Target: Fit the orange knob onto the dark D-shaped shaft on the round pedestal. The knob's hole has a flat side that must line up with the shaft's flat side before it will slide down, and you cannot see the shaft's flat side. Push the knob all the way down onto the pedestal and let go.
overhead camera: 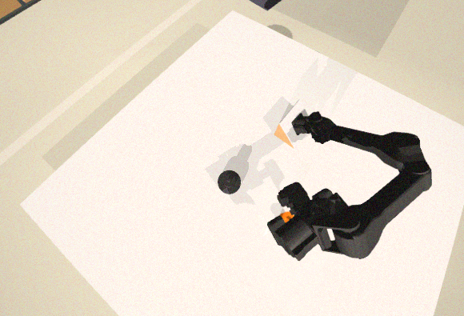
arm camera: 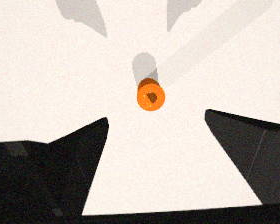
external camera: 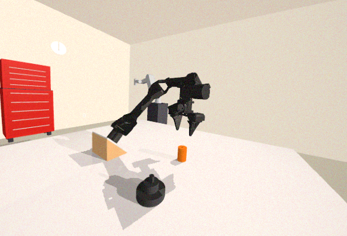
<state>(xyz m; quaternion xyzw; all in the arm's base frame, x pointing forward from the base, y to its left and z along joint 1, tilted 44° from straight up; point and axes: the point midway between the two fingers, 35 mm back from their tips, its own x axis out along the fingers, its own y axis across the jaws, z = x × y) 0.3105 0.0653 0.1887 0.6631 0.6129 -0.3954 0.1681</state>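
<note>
Right now the orange knob is 10 cm below my gripper tip. Round my gripper tip: round pedestal 22 cm to the right, 10 cm below, 4 cm ahead.
</note>
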